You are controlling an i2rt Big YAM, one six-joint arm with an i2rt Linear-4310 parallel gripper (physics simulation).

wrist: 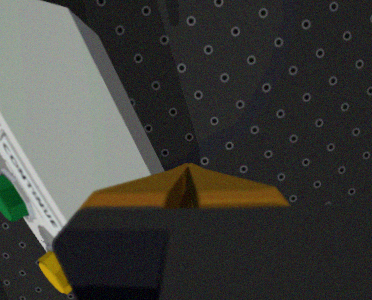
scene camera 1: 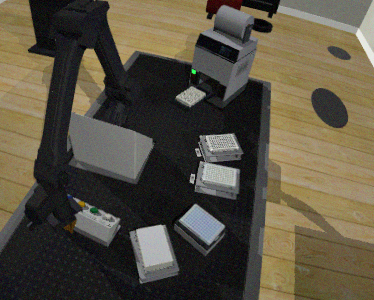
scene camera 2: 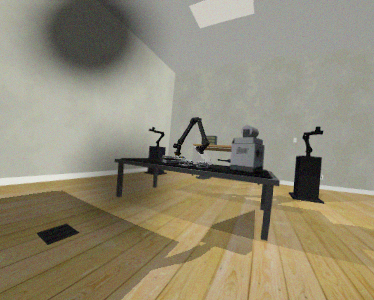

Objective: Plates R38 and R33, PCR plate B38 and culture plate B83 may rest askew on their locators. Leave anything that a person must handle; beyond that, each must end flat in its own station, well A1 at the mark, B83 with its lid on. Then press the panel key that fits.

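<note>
My gripper (scene camera 1: 70,226) (wrist: 188,172) is shut and empty, its orange tips low beside the key panel (scene camera 1: 95,230) (wrist: 65,95). In the wrist view the panel is at the left, with a green key (wrist: 12,198) near the word CONTINUE and a yellow key (wrist: 54,272) below it. A white key (scene camera 1: 108,218) is at the panel's right end. Two white well plates (scene camera 1: 221,142) (scene camera 1: 219,176) sit on grey stations at the right. A bluish well plate (scene camera 1: 202,223) sits on a dark station. A smooth-topped white plate (scene camera 1: 155,247) sits on a grey station. Plate labels, A1 marks and small tilts are unreadable.
A grey machine (scene camera 1: 225,62) (scene camera 2: 247,154) with a roll on top and a green light stands at the table's far end. A white plate (scene camera 1: 190,96) lies before it. A large slanted grey panel (scene camera 1: 107,150) stands between the arm and the plates.
</note>
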